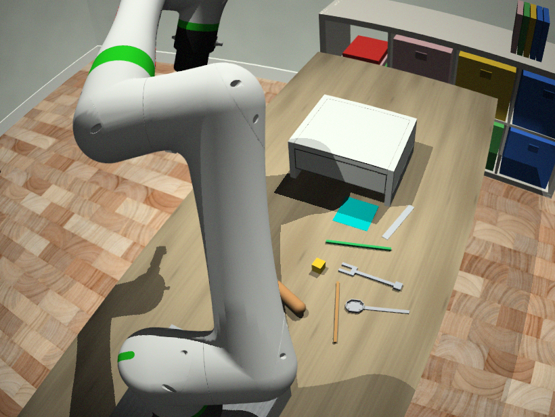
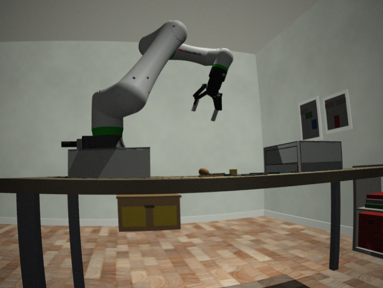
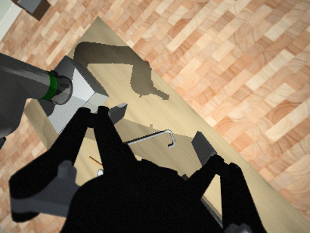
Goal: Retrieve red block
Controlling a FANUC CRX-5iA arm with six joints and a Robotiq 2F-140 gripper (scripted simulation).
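My hand is 420 mm to the left of the wooden stick, 320 mm above it and 170 mm past it. From my hand the other things lie so: hook tool 320 mm below, 200 mm to the right, 60 mm behind; then green stick 430 mm to the right, 320 mm below, 50 mm ahead; then yellow cube 340 mm to the right, 320 mm below, 50 mm behind.
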